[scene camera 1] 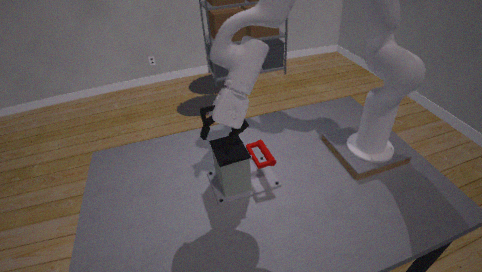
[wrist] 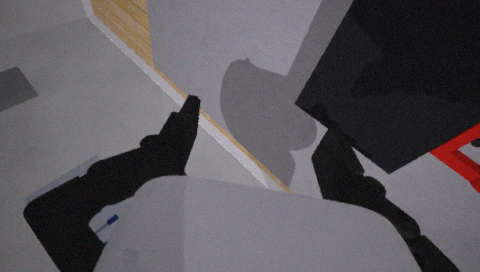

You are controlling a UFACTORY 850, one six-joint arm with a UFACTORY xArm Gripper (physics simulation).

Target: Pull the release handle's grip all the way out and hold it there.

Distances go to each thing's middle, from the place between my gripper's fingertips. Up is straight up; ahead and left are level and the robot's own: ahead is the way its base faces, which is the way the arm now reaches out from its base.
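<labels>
There is the pale base plate point(scene camera 1: 263, 179), which sits 24 cm below my hand, 9 cm behind it and 3 cm to the right of it.
</labels>
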